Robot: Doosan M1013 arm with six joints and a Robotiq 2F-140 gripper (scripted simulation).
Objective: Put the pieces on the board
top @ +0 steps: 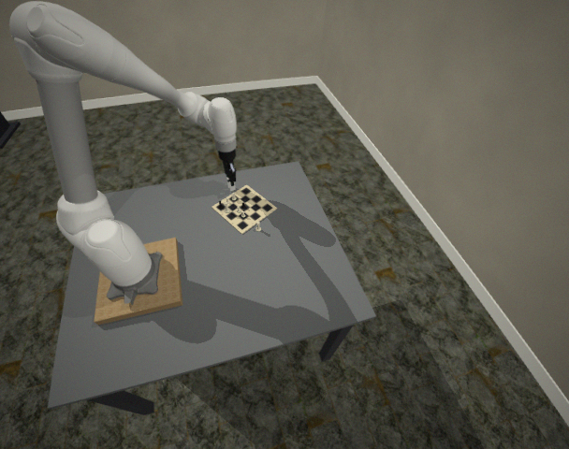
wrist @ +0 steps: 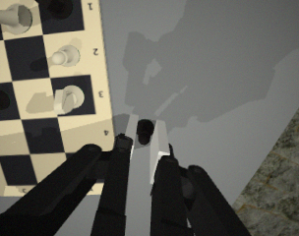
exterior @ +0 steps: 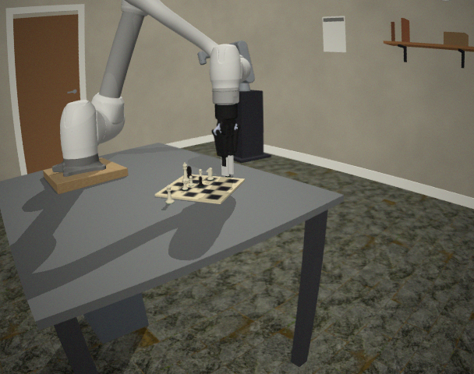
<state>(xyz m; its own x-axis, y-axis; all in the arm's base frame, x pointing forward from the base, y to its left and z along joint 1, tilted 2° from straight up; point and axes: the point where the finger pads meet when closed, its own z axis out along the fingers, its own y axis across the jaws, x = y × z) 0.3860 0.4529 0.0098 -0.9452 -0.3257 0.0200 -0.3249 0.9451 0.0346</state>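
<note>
The white chess piece lies 30 mm behind my hand and 150 mm to the right of it. The rest, counted from my hand: chessboard (50 mm ahead, 130 mm to the right, 40 mm below).
</note>
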